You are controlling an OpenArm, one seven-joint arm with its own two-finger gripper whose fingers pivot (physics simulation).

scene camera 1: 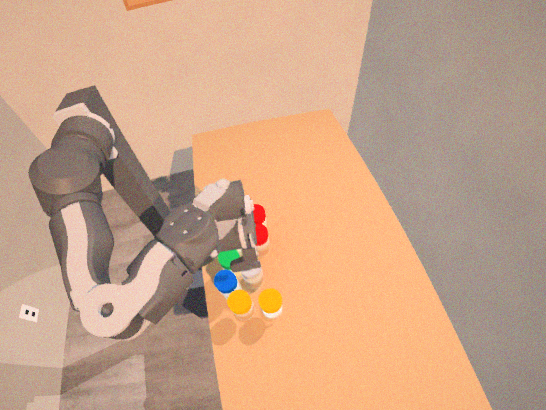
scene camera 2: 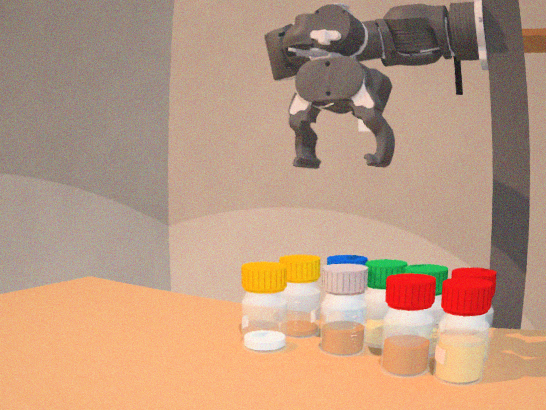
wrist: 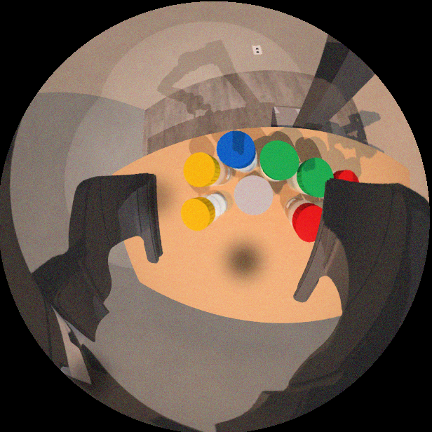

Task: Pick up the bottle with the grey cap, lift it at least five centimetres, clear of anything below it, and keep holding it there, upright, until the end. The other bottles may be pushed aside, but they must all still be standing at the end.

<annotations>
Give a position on a blue-capped bottle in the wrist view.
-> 235, 148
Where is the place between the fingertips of my gripper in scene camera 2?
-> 340, 167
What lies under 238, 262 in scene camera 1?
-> My gripper.
</annotations>
